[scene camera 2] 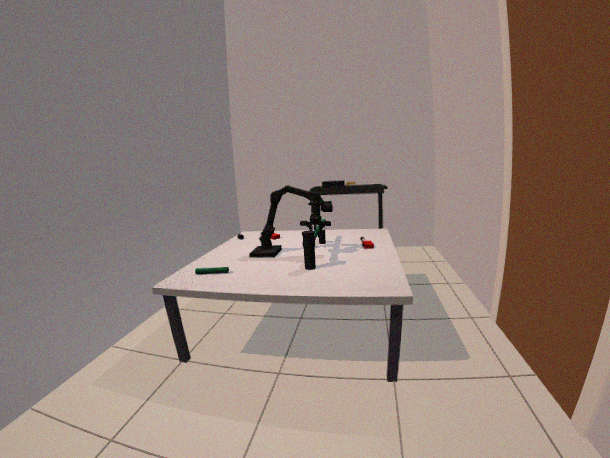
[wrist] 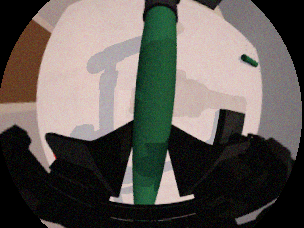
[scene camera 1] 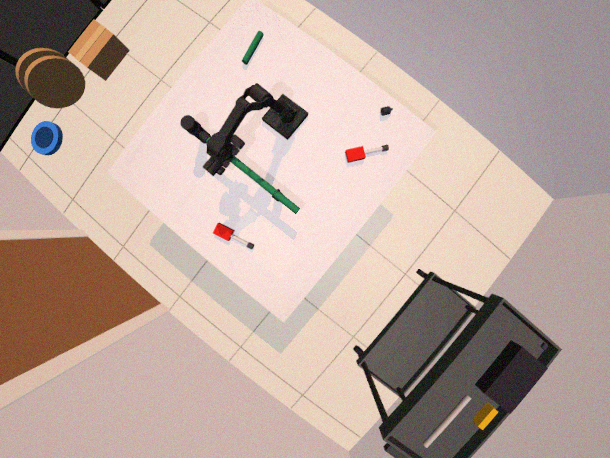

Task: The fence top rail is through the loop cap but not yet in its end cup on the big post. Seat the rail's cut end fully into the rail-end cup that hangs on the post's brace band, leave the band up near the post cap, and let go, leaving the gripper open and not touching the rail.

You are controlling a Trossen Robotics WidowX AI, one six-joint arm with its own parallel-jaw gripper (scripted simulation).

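My gripper [wrist: 150, 124]. Green top rail [wrist: 155, 92].
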